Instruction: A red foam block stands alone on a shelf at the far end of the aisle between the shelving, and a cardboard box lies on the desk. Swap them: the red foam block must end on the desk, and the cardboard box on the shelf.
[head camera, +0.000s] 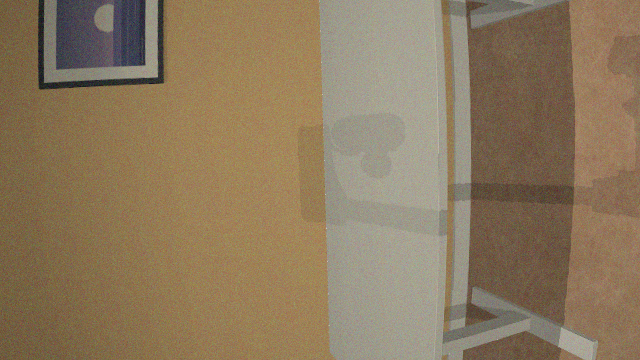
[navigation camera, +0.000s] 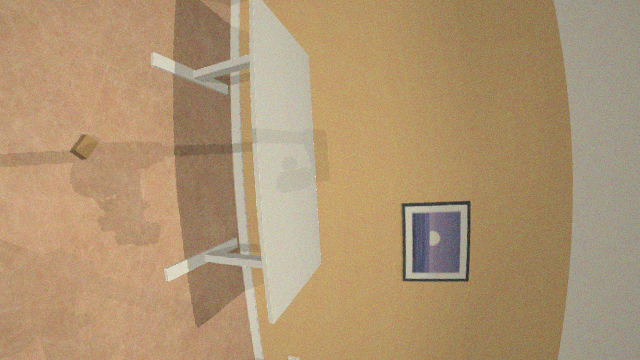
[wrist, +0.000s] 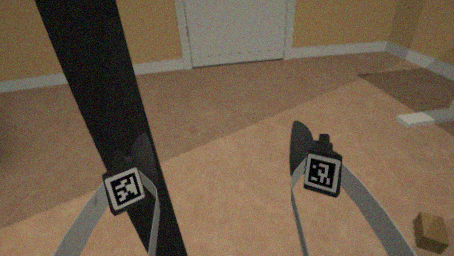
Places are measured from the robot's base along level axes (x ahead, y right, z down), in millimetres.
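Pixels of known places: gripper, between the fingertips: (wrist: 222, 146).
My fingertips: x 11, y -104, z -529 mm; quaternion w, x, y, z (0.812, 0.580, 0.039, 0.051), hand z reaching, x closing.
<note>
Behind a point stands the place of what it marks.
A white desk (head camera: 385, 280) {x 1196, y -387, z -720 mm} (navigation camera: 285, 100) {x 1238, y -396, z -721 mm} stands against the wall; the head and navigation pictures are turned sideways. No box or block shows on the visible part of its top, where shadows fall. A small brown cardboard box (navigation camera: 85, 146) {x 582, y -201, z -51 mm} (wrist: 431, 232) {x 568, y -190, z -51 mm} lies on the floor in front of the desk, at the left of the navigation view and the lower right of the wrist view. My gripper (wrist: 222, 146) {x 11, y -104, z -529 mm} is open and empty, its fingers wide apart over the floor, with the box off to their right. The red foam block and the shelf do not show.
The desk's legs reach out over the floor; one foot (head camera: 577, 342) (navigation camera: 175, 270) (wrist: 416, 119) shows. A framed picture (head camera: 102, 75) {x 1687, y 293, z -1519 mm} (navigation camera: 436, 276) {x 1668, y 768, z -1531 mm} hangs on the wall above. A black bar (wrist: 95, 75) crosses the wrist view's left side. A white door (wrist: 235, 30) {x 393, y -1827, z -268 mm} stands beyond.
</note>
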